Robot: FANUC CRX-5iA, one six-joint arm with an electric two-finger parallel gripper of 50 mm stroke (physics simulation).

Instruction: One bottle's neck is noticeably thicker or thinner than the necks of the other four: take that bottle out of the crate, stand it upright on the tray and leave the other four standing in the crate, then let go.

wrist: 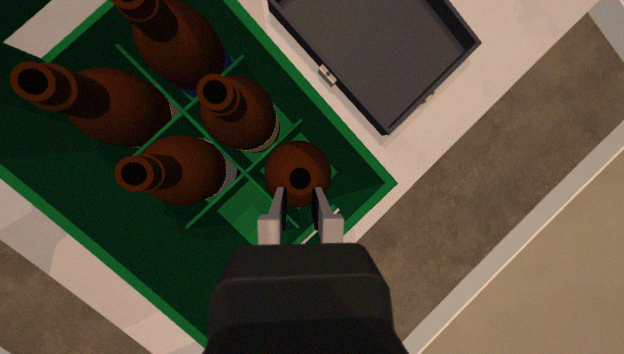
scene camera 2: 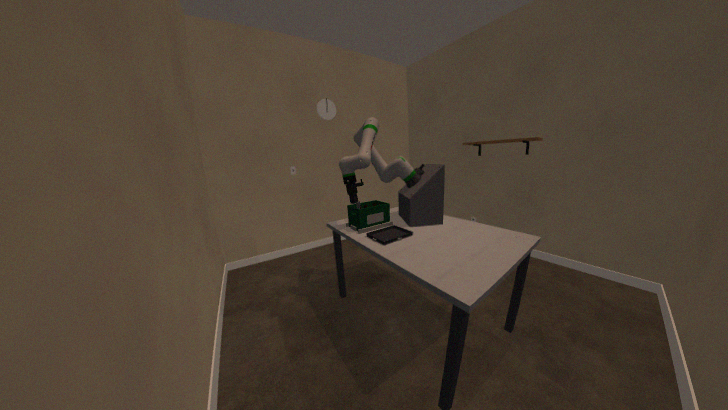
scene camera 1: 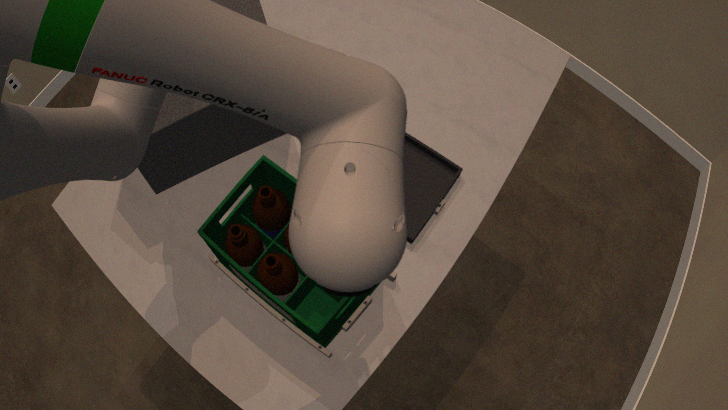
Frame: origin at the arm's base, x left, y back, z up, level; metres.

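Seen in the pictures: gripper, fingertip midpoint: [wrist: 299, 199]; arm's base at its link origin: [scene camera 2: 414, 181].
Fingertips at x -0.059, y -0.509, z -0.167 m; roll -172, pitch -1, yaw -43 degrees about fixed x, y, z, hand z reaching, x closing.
Offsets run from my fingertips to a thing's middle. "pt": to the spot under its first point. Level surfaces: height alone.
A green crate @[dy +0.097, dx -0.030, dz -0.064 m] [scene camera 1: 315, 308] [scene camera 2: 384, 213] [wrist: 387, 181] holds brown bottles upright in its compartments. My gripper [scene camera 2: 358, 204] [wrist: 299, 199] points down into its end corner compartment and is shut on the neck of the bottle @[dy +0.013, dx +0.013, dz -0.066 m] [wrist: 298, 152] there. In the wrist view four other bottles stand farther in: one beside it @[dy +0.102, dx +0.011, dz -0.066 m] [wrist: 242, 120], one at the lower left [wrist: 187, 170], one at the far left [wrist: 122, 110] and one at the top @[pt dy +0.167, dx +0.015, dz -0.027 m] [wrist: 180, 45]. Neck differences are hard to judge at these angles. The dark tray [scene camera 1: 433, 188] [scene camera 2: 389, 234] [wrist: 380, 50] bears no bottle. The arm hides the held bottle in scene camera 1.
Pale rails [scene camera 1: 282, 319] run along the crate's foot. The tray lies beside the crate's long side, near the table's @[dz -0.151 m] [scene camera 2: 458, 254] edge. A grey sloped block [scene camera 2: 427, 201] stands behind, with a second arm [scene camera 2: 394, 169] at it.
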